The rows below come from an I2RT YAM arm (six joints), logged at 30 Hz.
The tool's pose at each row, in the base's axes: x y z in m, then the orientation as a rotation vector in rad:
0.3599, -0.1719, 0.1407, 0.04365, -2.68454, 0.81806
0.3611, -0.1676, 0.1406, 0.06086, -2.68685, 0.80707
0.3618, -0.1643, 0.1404, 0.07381, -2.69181, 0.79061
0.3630, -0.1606, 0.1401, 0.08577, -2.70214, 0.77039
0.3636, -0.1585, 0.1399, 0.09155, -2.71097, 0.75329
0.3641, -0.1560, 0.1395, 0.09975, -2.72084, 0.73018
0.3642, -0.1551, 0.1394, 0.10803, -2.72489, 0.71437
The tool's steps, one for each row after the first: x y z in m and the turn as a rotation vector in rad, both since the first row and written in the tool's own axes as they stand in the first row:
-0.0009, 0.0035, -0.0026, -0.00574, -0.00331, -0.01284
-0.0014, 0.0063, -0.0045, -0.01613, -0.00701, -0.02319
-0.0024, 0.0094, -0.0067, -0.03012, -0.01476, -0.03214
-0.0029, 0.0111, -0.0078, -0.04244, -0.02054, -0.03679
-0.0033, 0.0134, -0.0090, -0.05865, -0.02672, -0.04381
-0.0034, 0.0142, -0.0095, -0.06894, -0.02917, -0.05104

